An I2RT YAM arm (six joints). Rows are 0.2 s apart.
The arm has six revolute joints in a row. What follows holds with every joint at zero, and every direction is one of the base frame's. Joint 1 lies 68 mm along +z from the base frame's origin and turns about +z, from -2.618 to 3.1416 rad. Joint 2 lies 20 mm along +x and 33.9 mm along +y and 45.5 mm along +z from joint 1 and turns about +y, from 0 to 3.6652 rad. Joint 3 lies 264 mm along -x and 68.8 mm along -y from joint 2 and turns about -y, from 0 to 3.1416 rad. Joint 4 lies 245 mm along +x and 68.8 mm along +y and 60 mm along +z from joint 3 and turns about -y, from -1.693 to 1.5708 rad. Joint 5 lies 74 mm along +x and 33.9 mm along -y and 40.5 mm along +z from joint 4 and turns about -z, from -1.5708 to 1.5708 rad. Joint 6 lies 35.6 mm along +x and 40.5 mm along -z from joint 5 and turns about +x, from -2.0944 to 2.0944 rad. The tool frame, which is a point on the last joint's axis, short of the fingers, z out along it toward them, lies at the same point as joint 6; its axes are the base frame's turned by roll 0, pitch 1.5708 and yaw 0 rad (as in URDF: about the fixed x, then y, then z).
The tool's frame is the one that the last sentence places.
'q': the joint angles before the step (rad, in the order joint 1, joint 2, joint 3, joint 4, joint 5, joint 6). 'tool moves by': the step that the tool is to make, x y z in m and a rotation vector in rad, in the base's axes. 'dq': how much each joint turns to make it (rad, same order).
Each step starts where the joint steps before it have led.
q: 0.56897, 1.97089, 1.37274, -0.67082, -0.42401, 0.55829
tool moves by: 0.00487, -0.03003, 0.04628, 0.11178, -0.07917, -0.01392
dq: -0.08010, -0.12587, 0.00003, -0.02214, -0.07591, -0.04730
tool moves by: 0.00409, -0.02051, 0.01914, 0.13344, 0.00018, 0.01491
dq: -0.06523, -0.04731, -0.00004, -0.00341, -0.14229, -0.02746
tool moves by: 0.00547, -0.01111, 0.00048, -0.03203, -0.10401, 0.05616
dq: -0.03129, -0.00265, 0.00004, 0.00036, 0.02556, -0.13543
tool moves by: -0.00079, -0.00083, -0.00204, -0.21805, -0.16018, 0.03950
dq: 0.01792, -0.00652, -0.00004, -0.01755, 0.22850, -0.15184
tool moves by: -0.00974, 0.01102, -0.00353, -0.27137, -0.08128, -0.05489
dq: 0.06676, -0.00114, 0.00152, -0.04690, 0.30518, -0.00342
